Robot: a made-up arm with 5 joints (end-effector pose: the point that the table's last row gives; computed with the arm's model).
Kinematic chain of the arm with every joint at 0, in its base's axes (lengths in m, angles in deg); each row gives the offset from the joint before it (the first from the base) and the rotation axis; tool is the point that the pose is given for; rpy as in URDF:
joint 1: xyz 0 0 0.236 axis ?
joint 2: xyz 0 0 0 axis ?
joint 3: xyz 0.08 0 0.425 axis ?
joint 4: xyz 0.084 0 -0.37 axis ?
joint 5: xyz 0.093 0 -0.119 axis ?
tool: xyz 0 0 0 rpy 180 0 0
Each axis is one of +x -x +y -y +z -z.
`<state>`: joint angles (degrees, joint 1 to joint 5).
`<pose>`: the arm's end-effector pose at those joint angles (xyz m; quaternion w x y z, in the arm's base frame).
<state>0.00 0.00 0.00 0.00 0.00</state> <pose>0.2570 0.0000 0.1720 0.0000 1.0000 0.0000 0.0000</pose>
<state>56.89 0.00 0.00 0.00 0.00</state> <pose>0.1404 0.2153 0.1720 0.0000 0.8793 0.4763 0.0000</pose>
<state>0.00 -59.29 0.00 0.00 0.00</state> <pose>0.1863 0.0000 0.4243 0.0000 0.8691 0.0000 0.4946</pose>
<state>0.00 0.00 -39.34 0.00 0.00</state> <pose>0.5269 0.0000 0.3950 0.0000 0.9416 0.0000 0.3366</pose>
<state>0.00 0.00 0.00 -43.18 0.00</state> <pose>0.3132 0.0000 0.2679 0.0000 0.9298 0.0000 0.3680</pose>
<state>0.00 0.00 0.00 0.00 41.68</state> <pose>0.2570 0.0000 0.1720 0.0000 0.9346 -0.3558 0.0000</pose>
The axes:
joint 1: +z
joint 2: +y
joint 3: +y
joint 4: +y
joint 5: -z

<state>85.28 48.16 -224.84 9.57 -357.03</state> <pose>0.0200 0.2426 0.9709 0.6918 -0.0845 -0.0739 -0.7133</pose>
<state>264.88 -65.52 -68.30 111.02 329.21</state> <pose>0.0012 0.0129 0.7280 0.1760 0.8298 -0.5219 0.0899</pose>
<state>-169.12 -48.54 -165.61 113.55 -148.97</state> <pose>0.4349 0.0836 0.9497 0.2752 0.6289 -0.1117 -0.7185</pose>
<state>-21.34 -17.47 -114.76 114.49 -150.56</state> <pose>0.2711 -0.1059 0.8913 0.1538 0.4236 0.8926 0.0109</pose>
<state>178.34 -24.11 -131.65 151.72 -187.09</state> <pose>-0.0758 0.0022 0.9163 0.0027 -0.9983 -0.0473 0.0351</pose>
